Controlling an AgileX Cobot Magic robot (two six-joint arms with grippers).
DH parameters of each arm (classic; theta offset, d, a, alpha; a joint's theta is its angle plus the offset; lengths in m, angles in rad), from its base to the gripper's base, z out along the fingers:
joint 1: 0 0.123 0 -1.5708
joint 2: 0.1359 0 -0.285 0
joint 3: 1.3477 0 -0.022 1.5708
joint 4: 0 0.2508 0 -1.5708
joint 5: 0 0 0.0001 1.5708
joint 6: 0 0.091 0 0
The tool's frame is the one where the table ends.
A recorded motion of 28 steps. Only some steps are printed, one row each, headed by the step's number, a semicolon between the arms.
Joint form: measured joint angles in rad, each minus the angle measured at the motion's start. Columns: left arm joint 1, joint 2, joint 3, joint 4, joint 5, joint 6; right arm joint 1, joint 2, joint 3, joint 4, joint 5, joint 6.
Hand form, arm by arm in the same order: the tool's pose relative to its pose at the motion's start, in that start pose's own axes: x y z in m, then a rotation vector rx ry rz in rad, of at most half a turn. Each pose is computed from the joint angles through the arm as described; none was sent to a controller.
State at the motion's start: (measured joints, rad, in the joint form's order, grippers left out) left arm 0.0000 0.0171 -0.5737 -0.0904 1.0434 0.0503; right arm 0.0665 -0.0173 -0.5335 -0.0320 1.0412 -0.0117
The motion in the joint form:
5: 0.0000 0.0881 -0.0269 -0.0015 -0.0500 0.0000; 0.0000 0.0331 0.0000 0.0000 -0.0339 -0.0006
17: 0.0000 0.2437 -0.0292 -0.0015 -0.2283 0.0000; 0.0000 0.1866 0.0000 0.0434 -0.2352 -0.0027
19: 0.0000 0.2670 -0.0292 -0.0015 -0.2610 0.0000; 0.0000 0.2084 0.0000 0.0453 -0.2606 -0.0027
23: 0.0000 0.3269 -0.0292 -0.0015 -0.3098 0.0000; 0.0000 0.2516 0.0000 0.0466 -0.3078 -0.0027
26: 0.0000 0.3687 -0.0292 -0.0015 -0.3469 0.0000; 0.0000 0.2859 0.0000 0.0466 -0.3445 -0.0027
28: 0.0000 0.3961 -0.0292 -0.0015 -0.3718 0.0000; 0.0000 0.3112 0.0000 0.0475 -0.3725 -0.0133
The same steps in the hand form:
5: -0.0166 0.0009 0.0087 -0.0011 0.0110 -0.0055; -0.0055 0.0000 0.0050 -0.0005 -0.0008 -0.0015
17: -0.0419 0.0041 0.0374 -0.0112 -0.0141 -0.0165; -0.0327 0.0032 0.0301 -0.0350 -0.0490 0.0218
19: -0.0458 0.0047 0.0420 -0.0132 -0.0235 -0.0180; -0.0359 0.0033 0.0339 -0.0361 -0.0526 0.0234
23: -0.0520 0.0060 0.0543 -0.0165 -0.0125 -0.0219; -0.0418 0.0034 0.0417 -0.0365 -0.0566 0.0248
26: -0.0561 0.0069 0.0631 -0.0191 -0.0078 -0.0245; -0.0462 0.0034 0.0481 -0.0361 -0.0590 0.0252
28: -0.0587 0.0076 0.0690 -0.0209 -0.0053 -0.0261; -0.0494 0.0035 0.0529 -0.0360 -0.0619 0.0156

